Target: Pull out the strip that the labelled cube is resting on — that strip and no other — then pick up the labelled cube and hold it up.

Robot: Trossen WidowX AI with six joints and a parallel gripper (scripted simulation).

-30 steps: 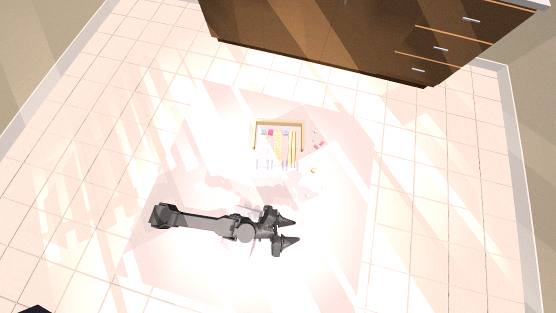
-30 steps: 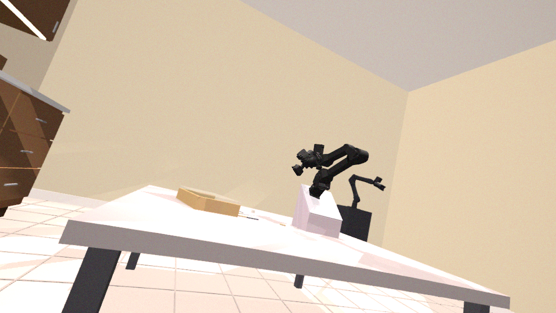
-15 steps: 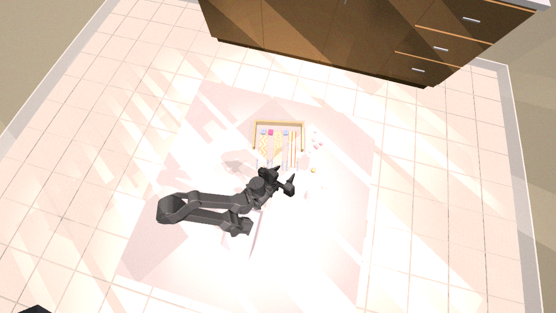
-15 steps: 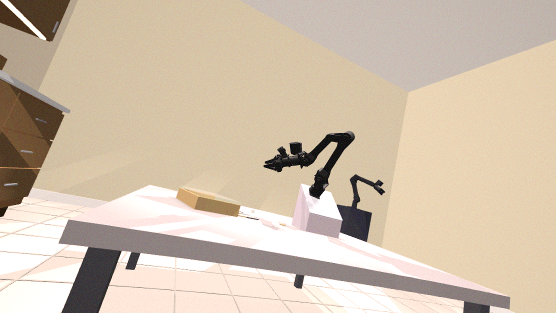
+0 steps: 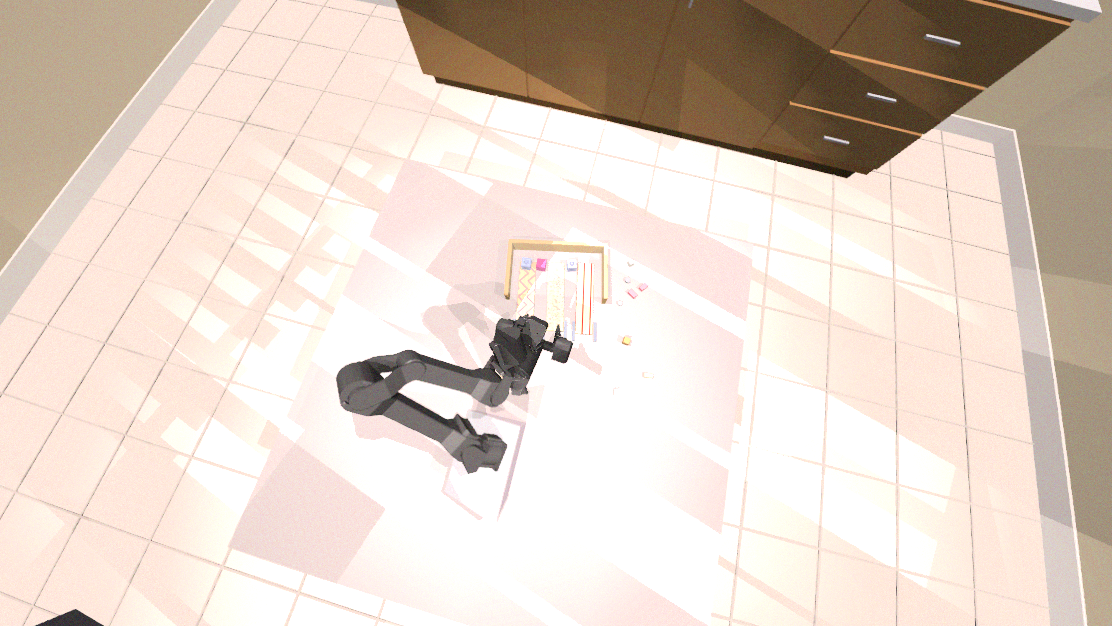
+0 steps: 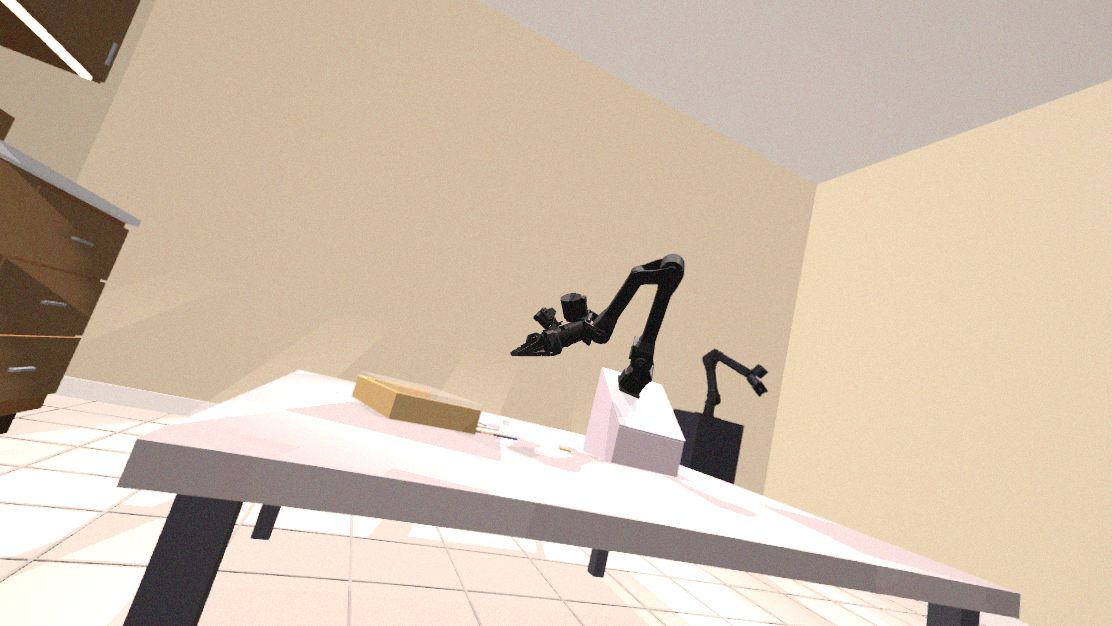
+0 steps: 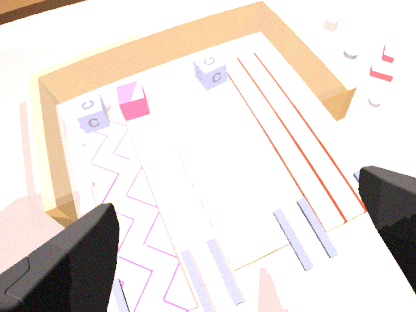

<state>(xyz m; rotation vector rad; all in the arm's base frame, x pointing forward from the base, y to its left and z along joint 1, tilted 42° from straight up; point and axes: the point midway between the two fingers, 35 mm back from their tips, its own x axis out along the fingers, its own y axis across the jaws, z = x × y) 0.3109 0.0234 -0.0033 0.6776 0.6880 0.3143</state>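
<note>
My gripper tip is now 14 cm short of the pale strip, 2 cm to the right of it and 20 cm above it.
</note>
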